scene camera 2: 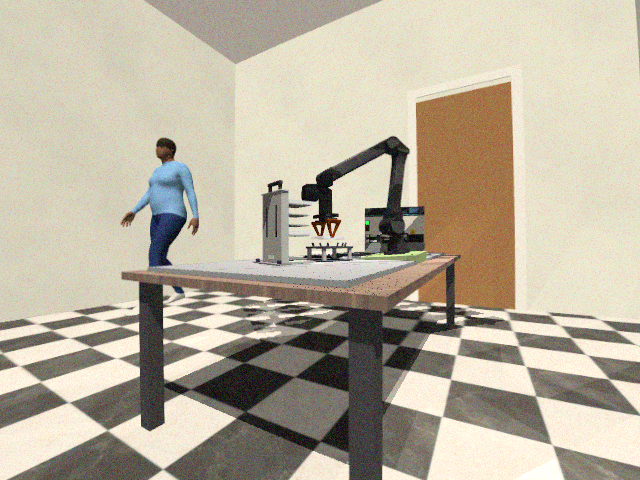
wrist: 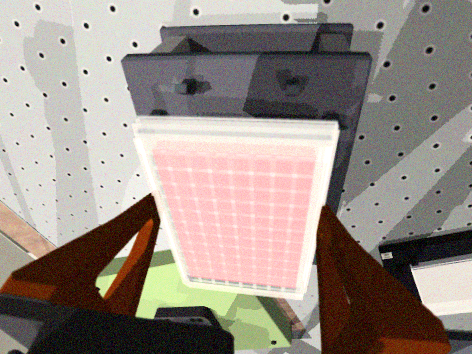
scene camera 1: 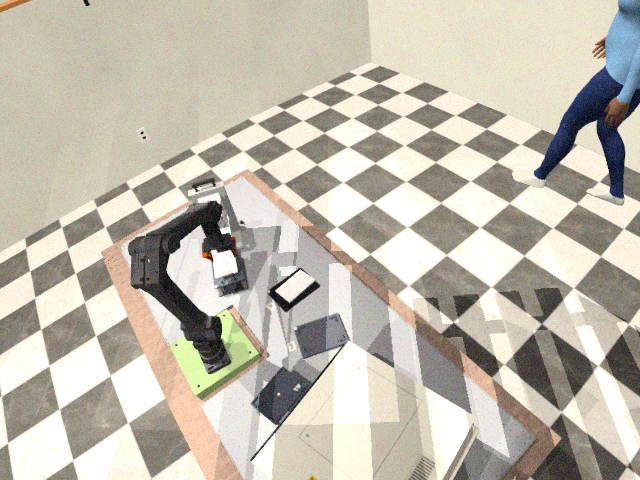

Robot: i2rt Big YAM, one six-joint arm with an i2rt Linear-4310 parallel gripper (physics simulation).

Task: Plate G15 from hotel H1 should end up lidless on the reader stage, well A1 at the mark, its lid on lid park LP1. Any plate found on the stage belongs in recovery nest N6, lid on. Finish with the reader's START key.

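Frame: origin at the arm's base, x right, y ahead, z up, level; centimetres.
Seen in the pictures: gripper, fingertip midpoint: (scene camera 2: 326,238) (wrist: 238,205) (scene camera 1: 224,259); arm's base, origin of the base link: (scene camera 2: 397,253) (scene camera 1: 214,355).
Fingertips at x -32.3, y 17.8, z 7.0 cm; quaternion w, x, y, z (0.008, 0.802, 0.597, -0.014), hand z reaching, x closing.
Pixels of each thing's middle, then the offset from my fingertips to it.
- plate with pink wells, body centre: (wrist: 238,227) (scene camera 1: 224,261) (scene camera 2: 329,237) dx +1.5, dy -0.4, dz +0.2 cm
- hotel, body centre: (scene camera 2: 284,223) (scene camera 1: 215,214) dx -19.9, dy +4.7, dz +5.5 cm
- dark flat tray, body centre: (scene camera 1: 279,394) dx +59.6, dy -4.1, dz +0.6 cm
- beige reader, body centre: (scene camera 1: 365,456) (scene camera 2: 394,231) dx +87.5, dy +7.5, dz +5.3 cm
- black nest, body centre: (scene camera 1: 292,288) dx +21.5, dy +17.6, dz -8.4 cm
- white rectangular piece, body centre: (scene camera 1: 295,285) dx +21.7, dy +18.7, dz -7.3 cm
- dark grey flat holder, body centre: (scene camera 1: 320,334) dx +44.2, dy +16.9, dz -8.5 cm
My gripper (scene camera 1: 221,252) (scene camera 2: 326,235) (wrist: 238,205) is shut on a plate with pink wells (scene camera 1: 224,264) (wrist: 240,215), held by its long sides. A clear rim surrounds its top; I cannot read a label or tell for sure whether a lid is on. The plate is roughly level, above a dark raised stand (scene camera 1: 231,286) (scene camera 2: 324,252) (wrist: 225,67), with a gap visible in scene camera 2. The hotel (scene camera 1: 237,214) (scene camera 2: 275,227) stands behind the stand. A dark flat tray (scene camera 1: 279,395), perhaps the reader stage, lies at the front of the beige reader (scene camera 1: 361,397).
A black nest (scene camera 1: 283,304) bears a white rectangular piece (scene camera 1: 295,286) (wrist: 447,285). A dark grey flat holder (scene camera 1: 321,335) lies between that nest and the reader. The arm stands on a green base (scene camera 1: 235,330) (scene camera 2: 398,256) (wrist: 200,287). A person (scene camera 1: 589,103) (scene camera 2: 170,191) is beyond the table.
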